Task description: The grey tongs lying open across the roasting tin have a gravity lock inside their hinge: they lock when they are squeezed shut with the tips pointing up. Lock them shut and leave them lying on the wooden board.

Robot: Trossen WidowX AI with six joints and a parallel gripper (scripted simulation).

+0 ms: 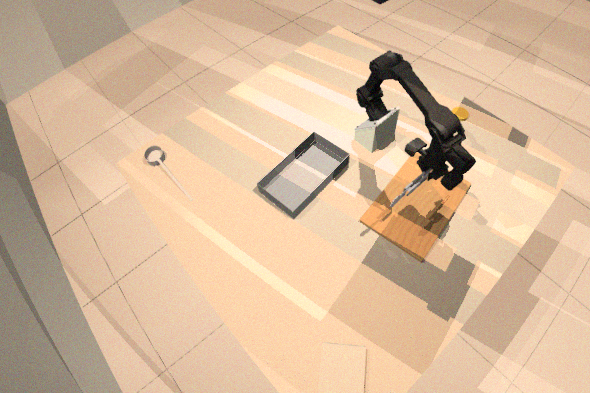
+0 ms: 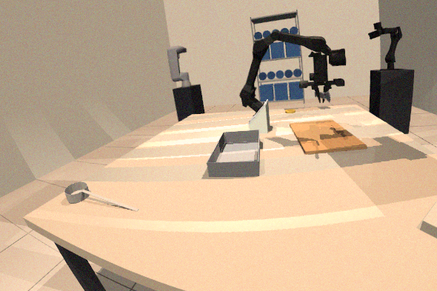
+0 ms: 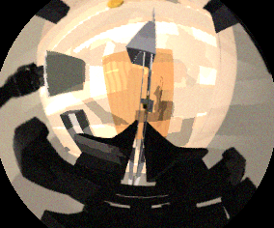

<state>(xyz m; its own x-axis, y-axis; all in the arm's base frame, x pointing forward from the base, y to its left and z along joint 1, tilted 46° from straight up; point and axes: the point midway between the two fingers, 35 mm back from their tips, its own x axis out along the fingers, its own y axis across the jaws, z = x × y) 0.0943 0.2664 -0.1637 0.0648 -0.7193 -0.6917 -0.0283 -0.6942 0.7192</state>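
The wooden board is 140 mm below my gripper tip. Round my gripper tip: roasting tin 230 mm ahead, 330 mm to the right, 120 mm below.
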